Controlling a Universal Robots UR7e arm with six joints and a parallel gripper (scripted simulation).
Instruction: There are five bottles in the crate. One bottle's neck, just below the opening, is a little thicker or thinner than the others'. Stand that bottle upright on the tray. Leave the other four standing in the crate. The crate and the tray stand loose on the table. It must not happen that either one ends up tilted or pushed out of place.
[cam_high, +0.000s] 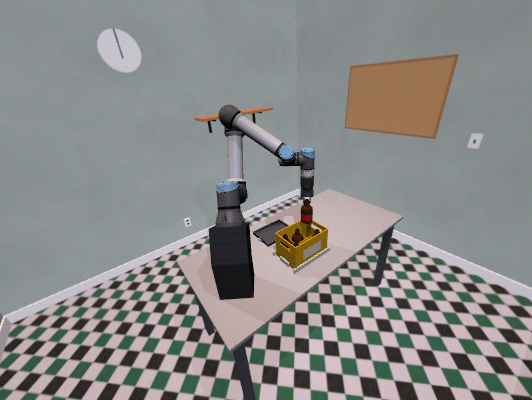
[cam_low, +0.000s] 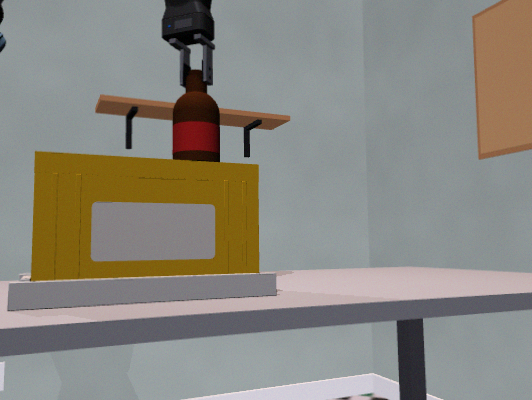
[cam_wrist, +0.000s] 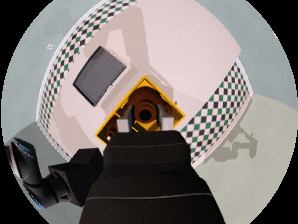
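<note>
The brown bottle lies 70 mm below my hand. Round my hand: dark tray (130 mm behind, 220 mm to the left, 330 mm below); crate (80 mm behind, 60 mm to the right, 260 mm below).
</note>
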